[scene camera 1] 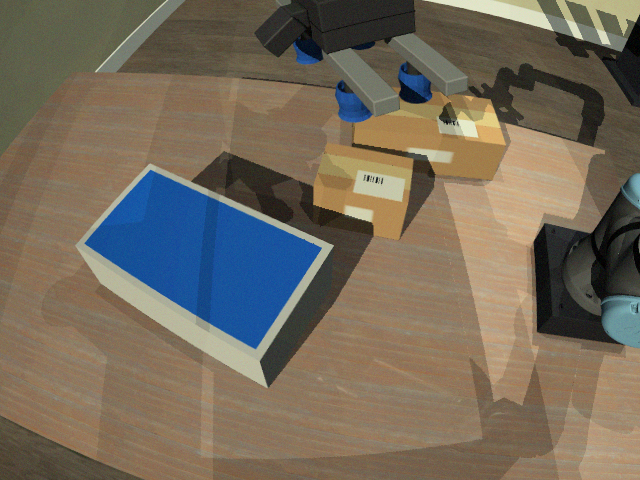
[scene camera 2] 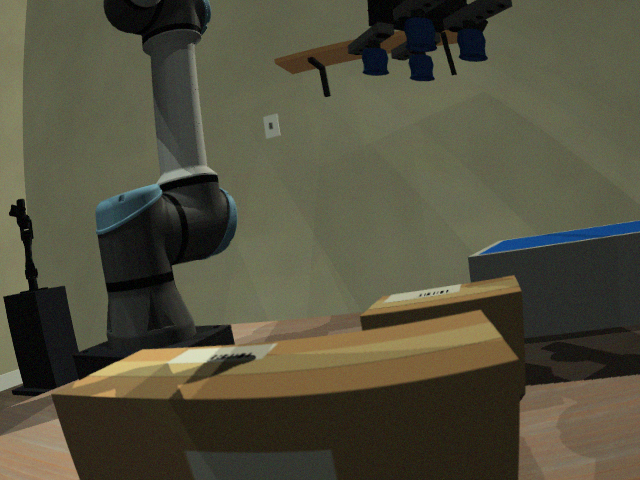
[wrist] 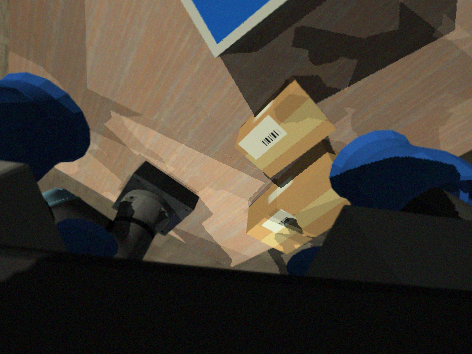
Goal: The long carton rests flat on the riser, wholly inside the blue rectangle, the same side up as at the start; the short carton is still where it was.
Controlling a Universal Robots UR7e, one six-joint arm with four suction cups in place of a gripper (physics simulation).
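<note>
The long carton lies flat on the table near its far edge in scene camera 1, label up. The short carton lies flat between it and the riser, apart from both, label up. The pale riser bears the blue rectangle, with no carton on it. My gripper is open, its blue cups holding nothing. It hangs well above the table, near the long carton's side in scene camera 1.
The arm's black base stands on the table. A dark pedestal stands behind it at the left in scene camera 2. A wooden shelf is fixed to the wall.
</note>
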